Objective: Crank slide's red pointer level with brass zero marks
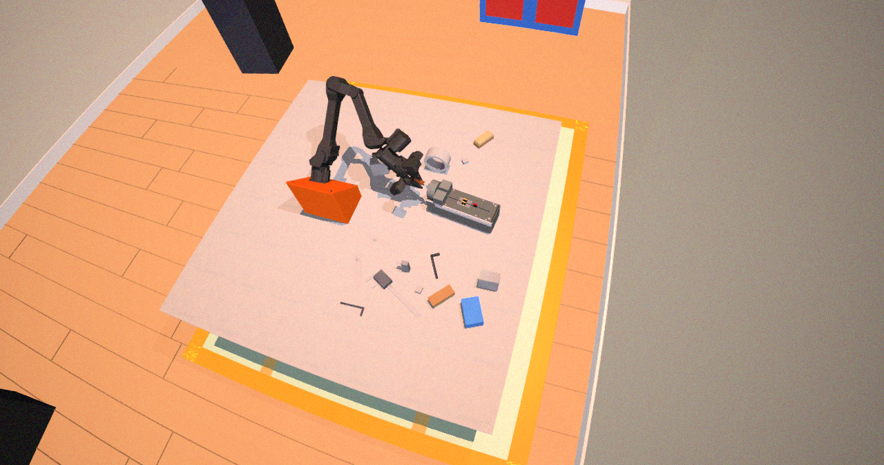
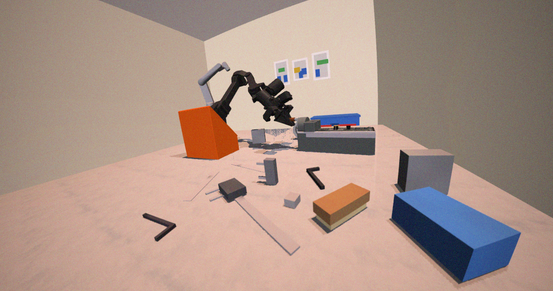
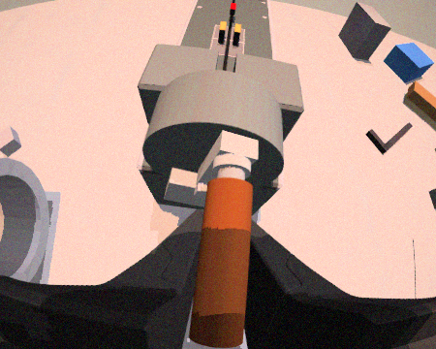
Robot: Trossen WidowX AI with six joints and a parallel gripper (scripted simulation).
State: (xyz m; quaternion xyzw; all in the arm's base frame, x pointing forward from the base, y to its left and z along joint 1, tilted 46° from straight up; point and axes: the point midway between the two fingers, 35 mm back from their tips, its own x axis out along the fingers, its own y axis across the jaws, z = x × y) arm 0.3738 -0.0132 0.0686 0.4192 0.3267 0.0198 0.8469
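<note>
Right now my gripper tip is 20 cm short of the red pointer, 5 cm to the left of it and 1 cm above it. Round my gripper tip: crank handle 2 cm behind, 2 cm above; then blue block 24 cm ahead, 43 cm to the right, 7 cm below.
</note>
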